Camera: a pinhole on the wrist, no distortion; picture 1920 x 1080 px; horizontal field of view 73.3 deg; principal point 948.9 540.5 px. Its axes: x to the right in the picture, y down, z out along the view. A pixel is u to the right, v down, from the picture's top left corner.
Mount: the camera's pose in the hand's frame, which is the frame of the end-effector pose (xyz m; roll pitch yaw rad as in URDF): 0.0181 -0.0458 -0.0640 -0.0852 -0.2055 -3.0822
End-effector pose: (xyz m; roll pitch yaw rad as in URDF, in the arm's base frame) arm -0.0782 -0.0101 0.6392 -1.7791 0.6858 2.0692
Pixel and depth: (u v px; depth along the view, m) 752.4 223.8 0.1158
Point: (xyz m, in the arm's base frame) -0.1497 0.0128 0.6135
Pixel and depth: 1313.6 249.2 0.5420
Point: -0.4594 -0.3336 0.5525
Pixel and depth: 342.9 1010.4 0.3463
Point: -0.4450 0.1121 0.5830
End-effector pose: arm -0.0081 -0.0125 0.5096 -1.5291 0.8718 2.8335
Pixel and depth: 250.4 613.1 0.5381
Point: -0.4665 -0.2806 0.2650
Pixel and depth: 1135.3 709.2 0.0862
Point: -0.0761 -0.0108 0.5327
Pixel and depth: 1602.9 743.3 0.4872
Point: -0.2102 -0.4180 0.7232
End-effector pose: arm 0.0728 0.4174 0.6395 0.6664 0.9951 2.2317
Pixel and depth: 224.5 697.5 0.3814
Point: 0.0921 0.7923 0.4560
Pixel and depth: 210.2 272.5 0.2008
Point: 0.0366 0.5922 0.5403
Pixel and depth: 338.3 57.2 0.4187
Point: -0.0842 0.8216 0.5608
